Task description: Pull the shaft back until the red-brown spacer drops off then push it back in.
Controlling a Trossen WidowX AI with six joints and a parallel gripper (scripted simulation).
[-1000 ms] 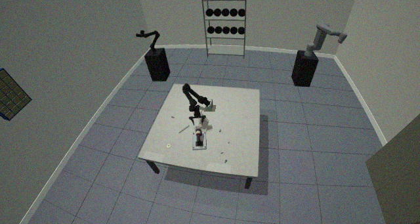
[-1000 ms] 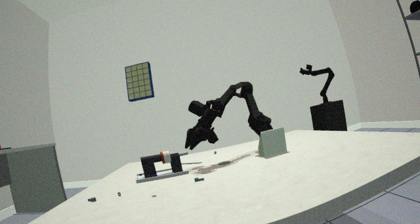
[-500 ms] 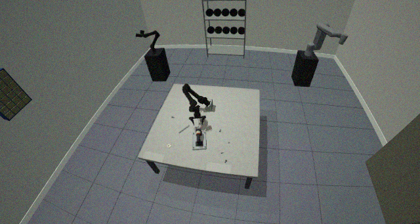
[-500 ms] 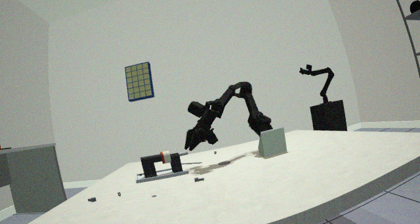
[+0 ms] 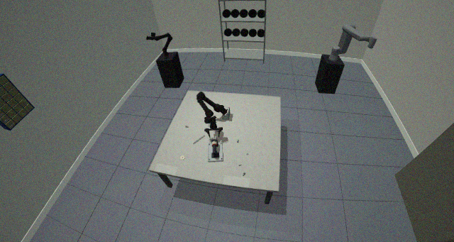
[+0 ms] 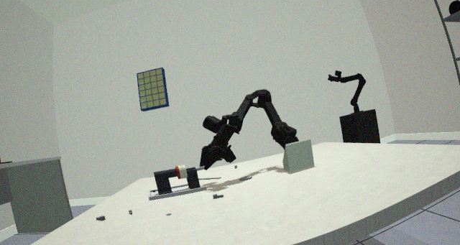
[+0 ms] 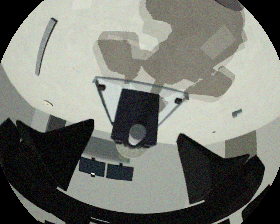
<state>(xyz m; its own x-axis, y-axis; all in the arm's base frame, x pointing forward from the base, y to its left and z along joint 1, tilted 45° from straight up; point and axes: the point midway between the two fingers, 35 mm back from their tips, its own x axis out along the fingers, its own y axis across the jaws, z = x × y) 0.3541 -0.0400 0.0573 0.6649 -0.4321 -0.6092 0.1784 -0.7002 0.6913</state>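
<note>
My gripper tip is now 8 cm short of the thin grey shaft and 2 cm to the right of it. Also, from my gripper tip: red-brown spacer (10 cm ahead, 2 cm to the left).
</note>
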